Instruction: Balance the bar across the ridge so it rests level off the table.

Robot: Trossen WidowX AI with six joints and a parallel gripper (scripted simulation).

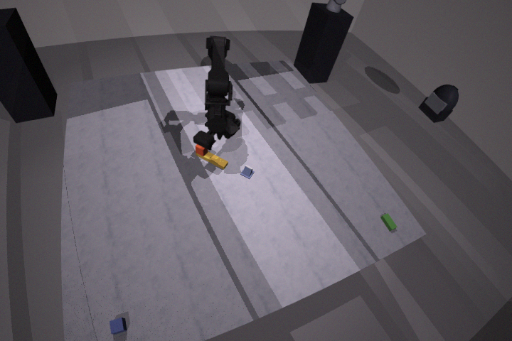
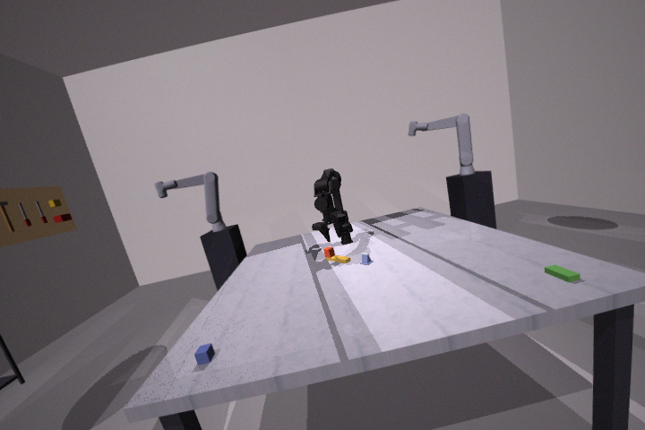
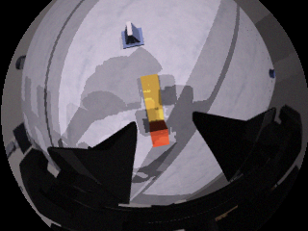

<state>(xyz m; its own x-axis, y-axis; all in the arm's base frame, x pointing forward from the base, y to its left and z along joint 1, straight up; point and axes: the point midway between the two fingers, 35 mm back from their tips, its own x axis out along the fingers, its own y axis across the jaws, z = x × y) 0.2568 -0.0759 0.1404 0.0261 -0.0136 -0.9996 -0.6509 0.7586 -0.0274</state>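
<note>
My gripper tip is 80 mm above the yellow bar, 30 mm past it and 20 mm to the left of it. From my gripper tip the other things lie so: blue cube: 480 mm ahead, 420 mm to the right, 90 mm below; then green flat block: 580 mm to the left, 480 mm ahead, 100 mm below.
</note>
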